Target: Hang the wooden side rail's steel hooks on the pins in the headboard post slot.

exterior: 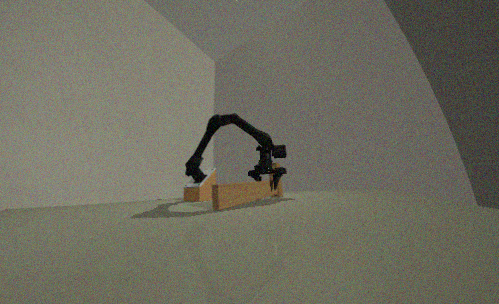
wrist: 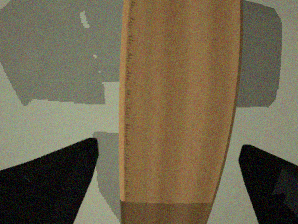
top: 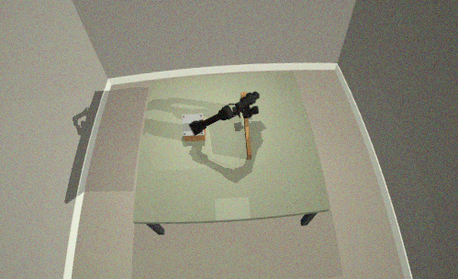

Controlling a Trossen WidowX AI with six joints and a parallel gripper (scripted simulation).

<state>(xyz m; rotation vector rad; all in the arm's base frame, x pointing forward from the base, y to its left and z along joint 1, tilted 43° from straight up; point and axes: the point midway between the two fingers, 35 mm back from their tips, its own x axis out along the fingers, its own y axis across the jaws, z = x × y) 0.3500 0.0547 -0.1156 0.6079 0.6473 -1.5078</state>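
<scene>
My gripper tip is now 10 cm to the right of the wooden headboard post and 5 cm below it.
</scene>
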